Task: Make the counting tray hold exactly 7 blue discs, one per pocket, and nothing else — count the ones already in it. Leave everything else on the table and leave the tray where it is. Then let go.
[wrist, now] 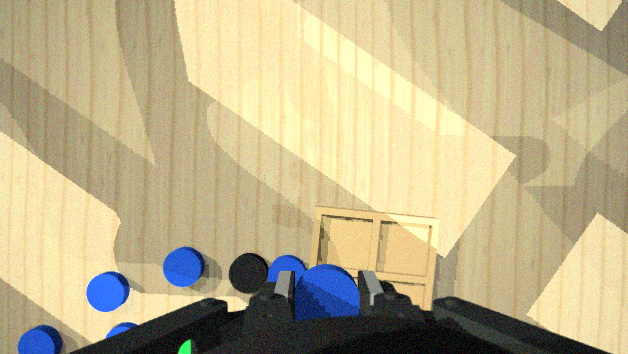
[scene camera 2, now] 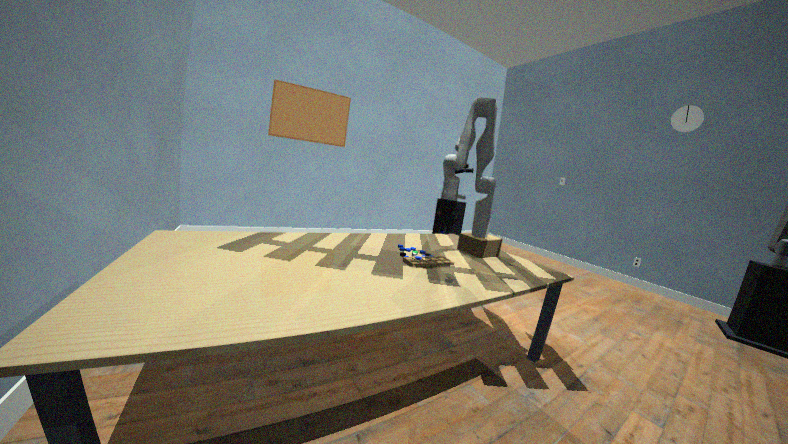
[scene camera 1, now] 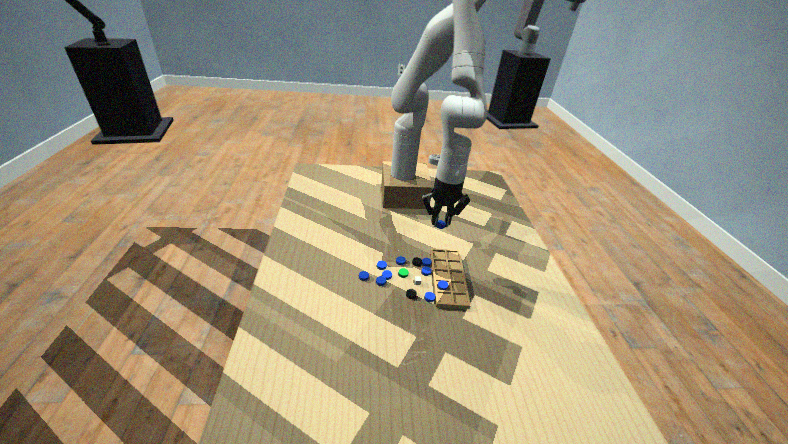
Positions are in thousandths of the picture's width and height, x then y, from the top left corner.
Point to a wooden counting tray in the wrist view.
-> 639,705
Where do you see a wooden counting tray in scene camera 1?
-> At 568,598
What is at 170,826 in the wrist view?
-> A blue disc.
